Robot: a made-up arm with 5 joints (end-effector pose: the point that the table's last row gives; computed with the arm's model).
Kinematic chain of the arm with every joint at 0, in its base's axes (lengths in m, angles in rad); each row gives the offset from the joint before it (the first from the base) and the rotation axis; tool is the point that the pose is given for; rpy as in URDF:
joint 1: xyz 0.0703 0 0.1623 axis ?
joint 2: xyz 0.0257 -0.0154 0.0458 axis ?
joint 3: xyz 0.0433 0 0.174 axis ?
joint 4: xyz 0.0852 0 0.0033 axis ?
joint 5: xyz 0.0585 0.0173 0 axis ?
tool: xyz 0 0 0 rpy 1.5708 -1.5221 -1.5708
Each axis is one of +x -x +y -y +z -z.
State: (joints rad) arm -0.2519 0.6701 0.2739 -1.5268 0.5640
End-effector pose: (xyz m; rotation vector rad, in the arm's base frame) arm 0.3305 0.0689 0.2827 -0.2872 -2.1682 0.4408
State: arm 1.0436 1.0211 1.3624 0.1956 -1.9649
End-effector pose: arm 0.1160 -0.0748 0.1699 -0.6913 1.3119 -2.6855
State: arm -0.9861 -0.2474 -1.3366 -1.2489 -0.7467
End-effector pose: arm 0.0493 -0.0282 0.4903 -1.4630 1.1832 0.1309
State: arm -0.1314 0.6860 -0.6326 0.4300 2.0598
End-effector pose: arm 0.3739 0.0420 0.2869 -1.0518 -0.7684 1.8917
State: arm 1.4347 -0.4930 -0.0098 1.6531 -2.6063
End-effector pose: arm 0.0828 -0.0775 0.3724 -0.2962 0.4236 2.1549
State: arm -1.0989 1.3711 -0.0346 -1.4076 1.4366
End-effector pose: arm 0.1987 0.2558 0.1222 -0.2916 -2.0037 1.7856
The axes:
joint 1: -z
joint 2: +y
joint 3: +y
joint 4: +y
joint 5: -x

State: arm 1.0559 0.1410 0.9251 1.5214 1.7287
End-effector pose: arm 0.1150 -0.0751 0.2705 1.0110 0.2079 0.5687
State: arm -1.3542 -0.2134 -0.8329 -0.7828 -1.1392
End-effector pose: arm 0.0805 0.0551 0.5193 -2.7554 0.8516 0.0311
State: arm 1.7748 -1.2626 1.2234 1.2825 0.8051
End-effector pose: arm 0.0768 0.0223 0.2534 -0.3262 -0.1028 -1.0090
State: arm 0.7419 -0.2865 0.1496 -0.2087 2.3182
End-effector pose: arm 0.1874 -0.1047 0.4220 -2.0508 -0.1337 0.9990
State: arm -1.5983 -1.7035 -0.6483 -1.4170 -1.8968
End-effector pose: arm 0.0756 -0.2621 0.2519 -0.9289 -0.1894 -0.3209
